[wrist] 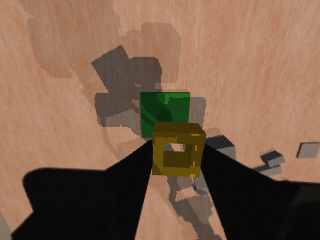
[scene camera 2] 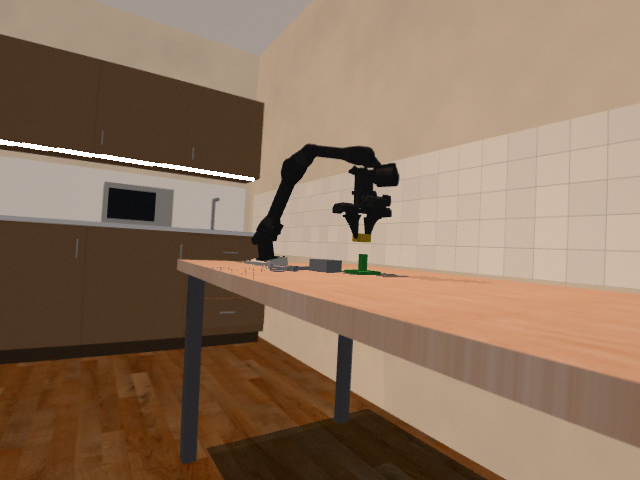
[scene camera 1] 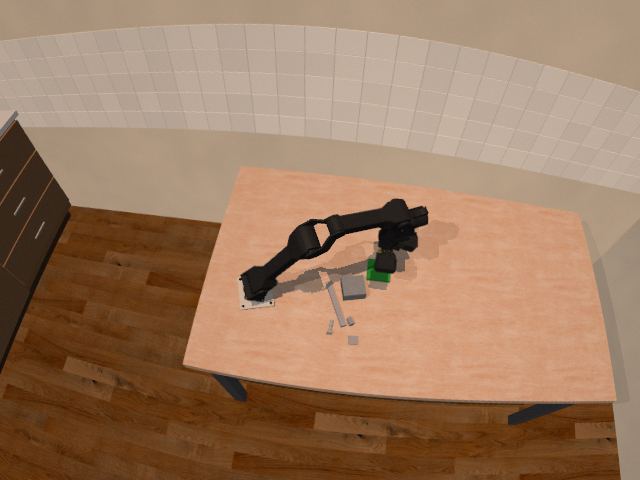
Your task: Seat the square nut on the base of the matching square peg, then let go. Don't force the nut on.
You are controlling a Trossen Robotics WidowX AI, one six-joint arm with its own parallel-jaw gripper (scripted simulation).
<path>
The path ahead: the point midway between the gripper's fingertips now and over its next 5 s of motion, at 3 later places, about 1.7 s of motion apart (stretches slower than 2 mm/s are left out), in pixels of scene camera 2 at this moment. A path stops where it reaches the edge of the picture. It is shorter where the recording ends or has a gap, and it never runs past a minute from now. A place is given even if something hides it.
My gripper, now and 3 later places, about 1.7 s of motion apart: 361, 238; 363, 249; 363, 252; 363, 256
</path>
